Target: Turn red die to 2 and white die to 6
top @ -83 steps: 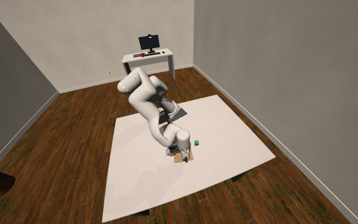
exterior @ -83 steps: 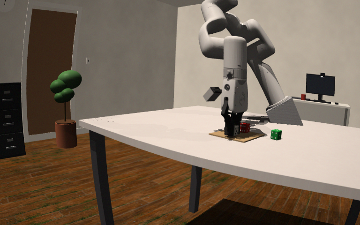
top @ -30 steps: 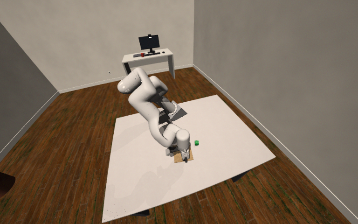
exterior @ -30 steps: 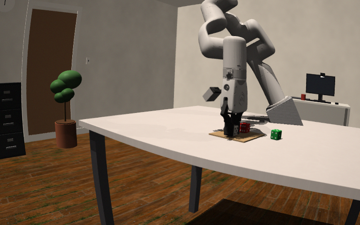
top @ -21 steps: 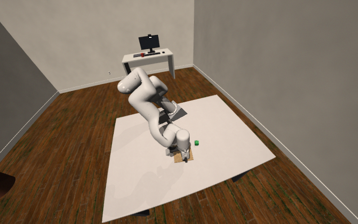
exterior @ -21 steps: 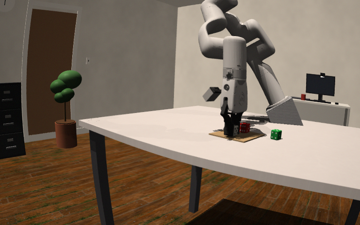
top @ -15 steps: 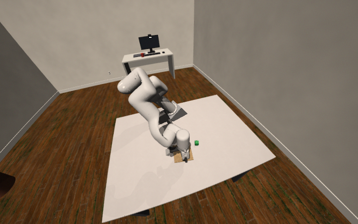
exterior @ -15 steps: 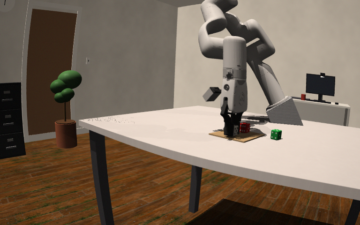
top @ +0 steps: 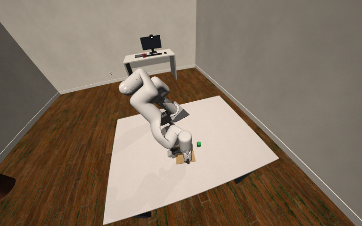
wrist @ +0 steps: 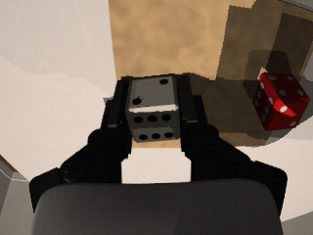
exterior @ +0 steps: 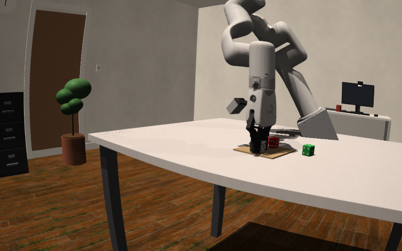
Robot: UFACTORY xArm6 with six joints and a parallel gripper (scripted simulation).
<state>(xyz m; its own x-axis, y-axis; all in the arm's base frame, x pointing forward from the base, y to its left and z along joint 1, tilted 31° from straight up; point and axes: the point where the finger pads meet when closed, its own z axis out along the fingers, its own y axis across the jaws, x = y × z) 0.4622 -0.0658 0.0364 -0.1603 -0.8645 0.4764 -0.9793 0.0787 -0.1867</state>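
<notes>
Now: the white die 1 cm below my hand. Round my hand: red die 9 cm behind, 1 cm to the left, 1 cm below; then green die 7 cm behind, 14 cm to the left, 1 cm below; then tan mat 4 cm behind, 1 cm to the left, 2 cm below.
</notes>
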